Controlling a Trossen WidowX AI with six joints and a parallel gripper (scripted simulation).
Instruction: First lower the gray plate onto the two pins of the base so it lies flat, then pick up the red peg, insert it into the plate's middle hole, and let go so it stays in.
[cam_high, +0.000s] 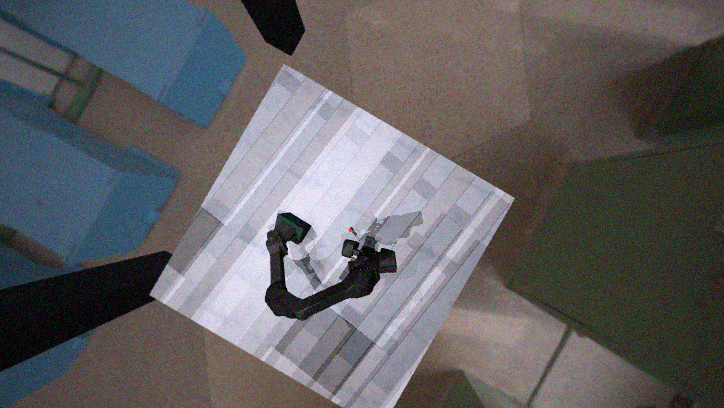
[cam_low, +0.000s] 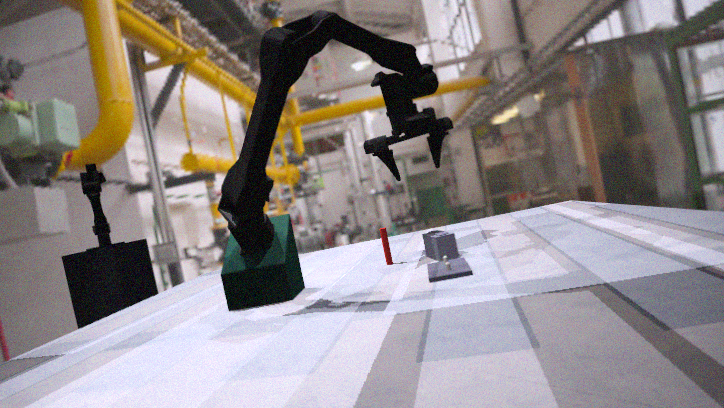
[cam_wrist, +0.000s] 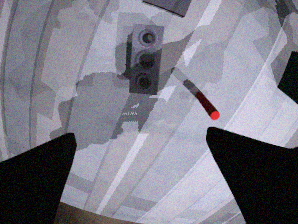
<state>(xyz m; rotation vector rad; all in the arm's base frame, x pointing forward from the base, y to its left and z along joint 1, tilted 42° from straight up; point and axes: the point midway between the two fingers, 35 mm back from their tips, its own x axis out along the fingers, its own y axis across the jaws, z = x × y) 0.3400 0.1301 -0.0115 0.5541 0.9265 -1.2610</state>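
Now: gripper tip 140 mm above the gray plate, 30 mm to the left of it and 10 mm short of it. Also, from my gripper tip: red peg 140 mm below, 100 mm behind, 10 mm to the left; dark base 170 mm to the right, 170 mm below.
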